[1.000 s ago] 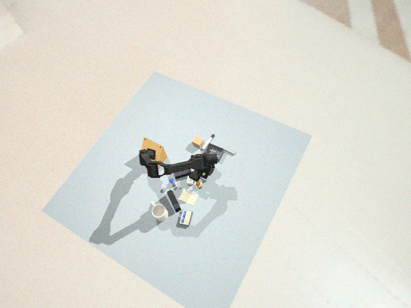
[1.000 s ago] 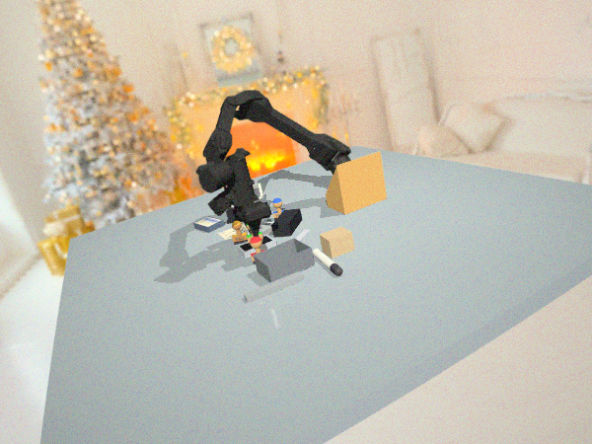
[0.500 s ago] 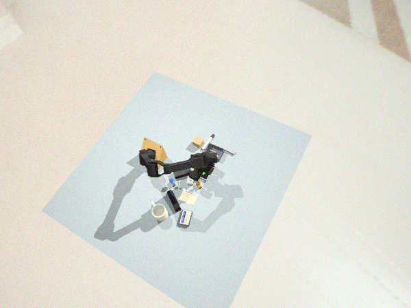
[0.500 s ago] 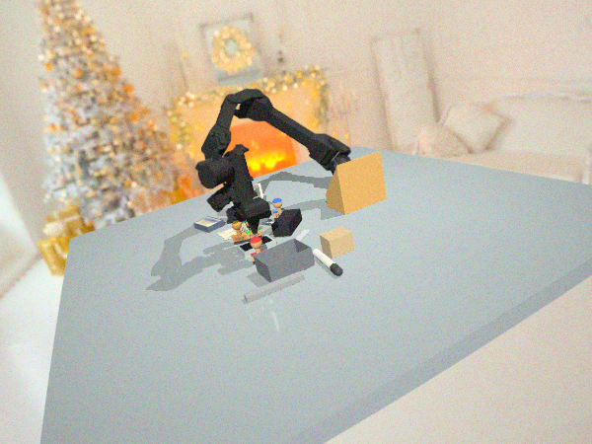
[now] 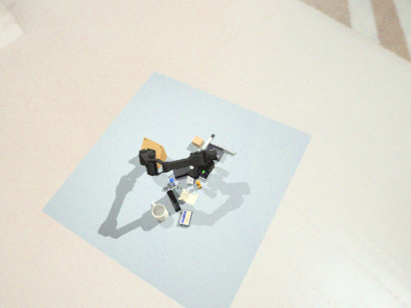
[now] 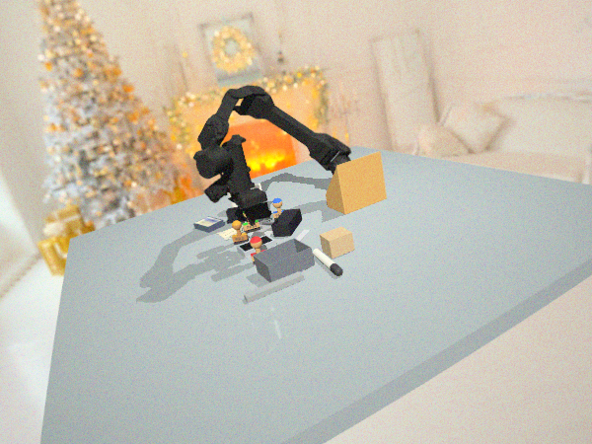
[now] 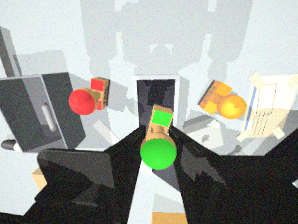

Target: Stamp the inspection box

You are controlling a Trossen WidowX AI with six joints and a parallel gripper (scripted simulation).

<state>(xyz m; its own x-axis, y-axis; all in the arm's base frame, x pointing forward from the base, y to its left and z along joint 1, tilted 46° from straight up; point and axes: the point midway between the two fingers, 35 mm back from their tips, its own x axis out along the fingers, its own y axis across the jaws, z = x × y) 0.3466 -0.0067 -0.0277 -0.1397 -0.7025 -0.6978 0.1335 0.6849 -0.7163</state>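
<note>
Right now the cream card is 17 cm to the right of my gripper tip, 7 cm below it and 2 cm behind it. From my gripper tip the other things lie so: orange-knobbed stamp: 8 cm to the right, 5 cm below, 1 cm ahead; green-knobbed stamp: right at my gripper tip; black ink pad: 7 cm below.
</note>
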